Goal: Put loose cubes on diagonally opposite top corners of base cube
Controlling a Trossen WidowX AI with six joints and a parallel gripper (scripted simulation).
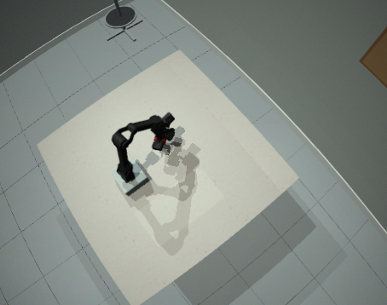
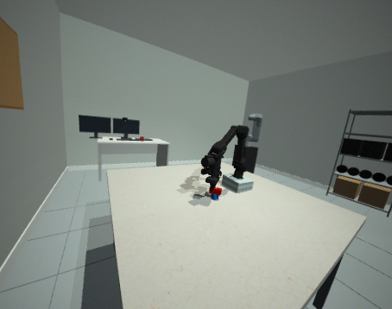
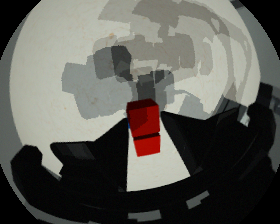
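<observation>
The red cube is right at my gripper tip. From my gripper tip the other things lie so: blue base cube (4 cm below, 2 cm to the left, 1 cm behind).
</observation>
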